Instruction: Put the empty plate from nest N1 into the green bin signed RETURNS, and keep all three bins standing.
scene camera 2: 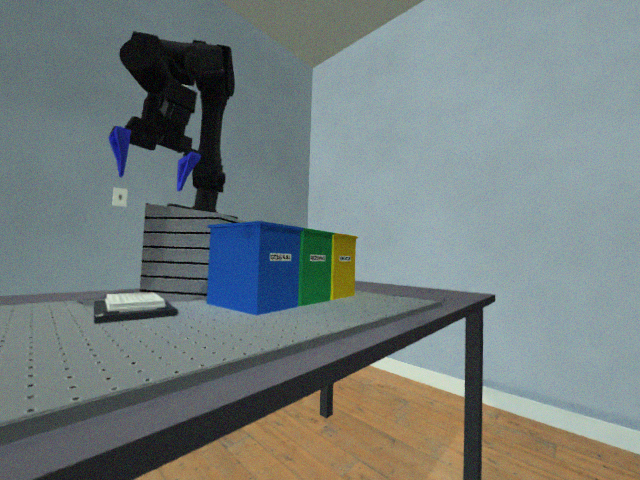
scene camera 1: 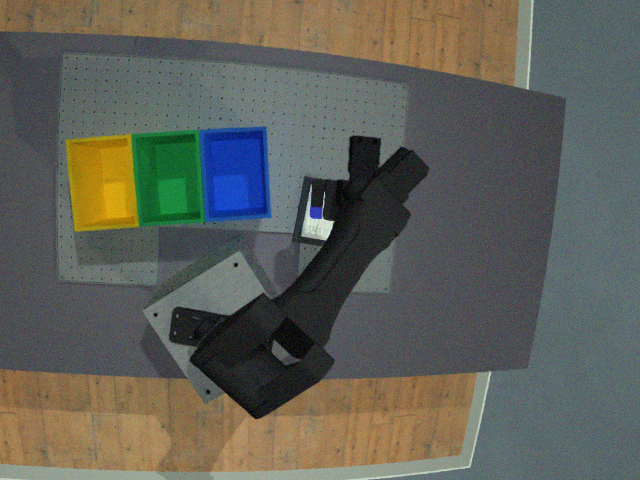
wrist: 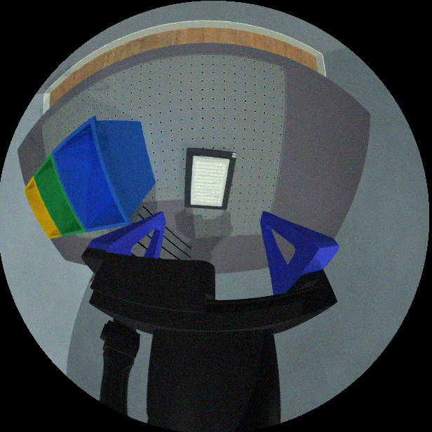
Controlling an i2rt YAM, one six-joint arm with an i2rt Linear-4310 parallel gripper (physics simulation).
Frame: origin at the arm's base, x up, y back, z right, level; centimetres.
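Seen in the pictures: gripper, fingertip midpoint: [scene camera 2: 152, 184]; arm's base, link origin: [scene camera 2: 203, 214].
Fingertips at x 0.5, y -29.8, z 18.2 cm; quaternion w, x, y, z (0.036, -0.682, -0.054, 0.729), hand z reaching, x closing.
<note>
Pixels of each thing's middle, then the offset from my fingertips to it. Level surfaces: height alone.
- white ribbed plate, body centre: [scene camera 2: 134, 301] [scene camera 1: 323, 213] dx -22.1, dy +4.8, dz +1.1 cm
- dark rectangular nest, body centre: [scene camera 2: 133, 307] [scene camera 1: 322, 213] dx -23.2, dy +4.8, dz +1.1 cm
- green bin, body centre: [scene camera 1: 175, 178] [scene camera 2: 292, 265] dx -15.0, dy +2.8, dz -33.8 cm
- blue bin, body centre: [scene camera 1: 236, 174] [scene camera 2: 253, 265] dx -15.0, dy -0.4, dz -21.0 cm
- yellow bin, body centre: [scene camera 1: 115, 182] [scene camera 2: 321, 264] dx -15.0, dy +6.1, dz -46.5 cm
- perforated grey board, surface height: dx -24.0 cm
- dark table, surface height: dx -25.3 cm
A white ribbed plate [scene camera 1: 314, 230] [scene camera 2: 135, 301] [wrist: 209, 181] sits in a dark rectangular nest [scene camera 1: 298, 227] [scene camera 2: 103, 316] [wrist: 189, 175]. The arm covers part of both in the first scene view. The green bin [scene camera 1: 170, 178] [scene camera 2: 315, 268] [wrist: 56, 192] stands upright between the blue bin [scene camera 1: 235, 173] [scene camera 2: 253, 268] [wrist: 90, 172] and the yellow bin [scene camera 1: 103, 183] [scene camera 2: 343, 267] [wrist: 40, 207], which also stand. The small signs on the bins are blurred. My gripper [scene camera 2: 150, 183] [wrist: 212, 216] is open and empty, high above the nest, with its blue fingers pointing down.
The bins and nest stand on a perforated grey board [scene camera 1: 305, 108] [scene camera 2: 170, 351] [wrist: 250, 105] on the dark table [scene camera 1: 465, 232]. The arm rises from a grey block [scene camera 1: 222, 289] [scene camera 2: 173, 253] behind the bins in the second scene view. The bins stand side by side, left of the nest in the wrist view.
</note>
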